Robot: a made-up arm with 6 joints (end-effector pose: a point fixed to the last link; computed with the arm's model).
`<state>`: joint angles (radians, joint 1 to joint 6).
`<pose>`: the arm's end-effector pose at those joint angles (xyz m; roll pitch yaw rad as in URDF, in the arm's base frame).
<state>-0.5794 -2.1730 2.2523 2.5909 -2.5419 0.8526</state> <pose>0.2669 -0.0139 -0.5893 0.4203 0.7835 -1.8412</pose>
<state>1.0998 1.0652 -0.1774 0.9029 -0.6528 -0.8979</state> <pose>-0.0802 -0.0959 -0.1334 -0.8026 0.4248 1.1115</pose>
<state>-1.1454 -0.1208 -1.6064 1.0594 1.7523 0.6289</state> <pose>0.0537 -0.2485 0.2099 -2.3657 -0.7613 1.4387</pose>
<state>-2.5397 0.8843 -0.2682 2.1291 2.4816 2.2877</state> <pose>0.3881 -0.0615 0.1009 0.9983 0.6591 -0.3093</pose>
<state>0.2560 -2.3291 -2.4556 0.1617 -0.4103 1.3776</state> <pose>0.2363 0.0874 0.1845 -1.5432 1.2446 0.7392</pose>
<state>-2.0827 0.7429 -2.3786 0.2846 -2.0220 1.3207</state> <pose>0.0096 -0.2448 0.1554 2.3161 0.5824 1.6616</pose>
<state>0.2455 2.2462 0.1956 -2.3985 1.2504 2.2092</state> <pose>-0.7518 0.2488 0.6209 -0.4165 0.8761 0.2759</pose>
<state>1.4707 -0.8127 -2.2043 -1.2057 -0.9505 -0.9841</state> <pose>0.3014 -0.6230 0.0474 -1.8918 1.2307 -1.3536</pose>
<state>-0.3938 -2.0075 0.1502 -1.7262 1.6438 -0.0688</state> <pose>-0.7861 0.3216 -0.2211 2.2353 0.8369 2.3920</pose>
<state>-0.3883 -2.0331 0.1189 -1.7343 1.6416 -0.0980</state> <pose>-0.7832 0.3601 -0.2084 2.2203 0.7936 2.3350</pose>
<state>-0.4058 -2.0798 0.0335 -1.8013 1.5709 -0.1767</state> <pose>-0.7897 0.4554 -0.1285 2.3359 0.6467 2.2640</pose>
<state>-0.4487 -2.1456 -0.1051 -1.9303 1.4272 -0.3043</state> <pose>-0.7686 0.6023 0.0266 2.5862 0.4259 2.1396</pose>
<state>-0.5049 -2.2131 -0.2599 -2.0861 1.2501 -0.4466</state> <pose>-0.6842 0.7492 0.2016 2.9177 0.2465 1.9672</pose>
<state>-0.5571 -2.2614 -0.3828 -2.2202 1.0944 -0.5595</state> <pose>-0.5749 0.8473 0.3246 -3.0554 0.1748 1.8264</pose>
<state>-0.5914 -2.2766 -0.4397 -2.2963 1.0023 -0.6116</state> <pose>-0.5128 0.8860 0.3746 -2.8722 0.1676 1.7791</pose>
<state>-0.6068 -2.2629 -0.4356 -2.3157 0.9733 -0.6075</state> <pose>-0.5144 0.8824 0.3761 -2.8218 0.1729 1.8073</pose>
